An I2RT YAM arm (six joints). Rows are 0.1 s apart.
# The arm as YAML. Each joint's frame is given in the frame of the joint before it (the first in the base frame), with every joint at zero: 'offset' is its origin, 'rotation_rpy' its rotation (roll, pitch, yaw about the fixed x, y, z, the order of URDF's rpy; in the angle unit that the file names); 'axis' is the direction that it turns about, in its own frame. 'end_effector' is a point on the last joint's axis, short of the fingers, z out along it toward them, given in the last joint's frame.
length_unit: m
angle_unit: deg
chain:
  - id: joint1
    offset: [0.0, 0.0, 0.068]
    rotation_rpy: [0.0, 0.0, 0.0]
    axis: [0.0, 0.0, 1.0]
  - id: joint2
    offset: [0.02, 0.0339, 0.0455]
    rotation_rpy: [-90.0, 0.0, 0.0]
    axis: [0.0, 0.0, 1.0]
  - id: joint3
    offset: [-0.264, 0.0, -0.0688]
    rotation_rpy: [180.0, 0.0, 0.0]
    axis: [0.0, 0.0, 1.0]
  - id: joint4
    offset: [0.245, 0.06, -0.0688]
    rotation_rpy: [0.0, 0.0, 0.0]
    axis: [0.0, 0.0, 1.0]
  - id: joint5
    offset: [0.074, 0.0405, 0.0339]
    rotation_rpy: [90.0, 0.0, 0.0]
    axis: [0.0, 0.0, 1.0]
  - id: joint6
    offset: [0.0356, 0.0, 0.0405]
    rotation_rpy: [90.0, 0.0, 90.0]
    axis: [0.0, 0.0, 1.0]
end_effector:
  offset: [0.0, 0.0, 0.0]
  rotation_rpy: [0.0, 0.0, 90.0]
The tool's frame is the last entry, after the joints.
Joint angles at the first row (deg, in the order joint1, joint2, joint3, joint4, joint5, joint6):
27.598, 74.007, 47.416, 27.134, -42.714, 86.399
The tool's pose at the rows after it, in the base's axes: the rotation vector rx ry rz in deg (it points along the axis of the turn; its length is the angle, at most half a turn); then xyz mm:
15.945, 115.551, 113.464, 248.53, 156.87, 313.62
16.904, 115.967, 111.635, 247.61, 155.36, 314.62
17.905, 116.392, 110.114, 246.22, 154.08, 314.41
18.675, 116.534, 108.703, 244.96, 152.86, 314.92
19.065, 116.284, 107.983, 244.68, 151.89, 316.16
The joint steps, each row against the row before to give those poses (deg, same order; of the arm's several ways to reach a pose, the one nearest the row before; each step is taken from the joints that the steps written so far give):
-0.011, -0.309, 0.471, -1.670, 0.446, -1.064
-0.078, -0.642, 0.343, -2.348, 1.120, -1.203
0.001, -0.609, 0.022, -1.817, 1.048, -0.862
-0.001, -0.574, 0.087, -1.522, 1.039, -0.800
-0.087, -0.292, 0.168, -0.640, 0.608, -0.358

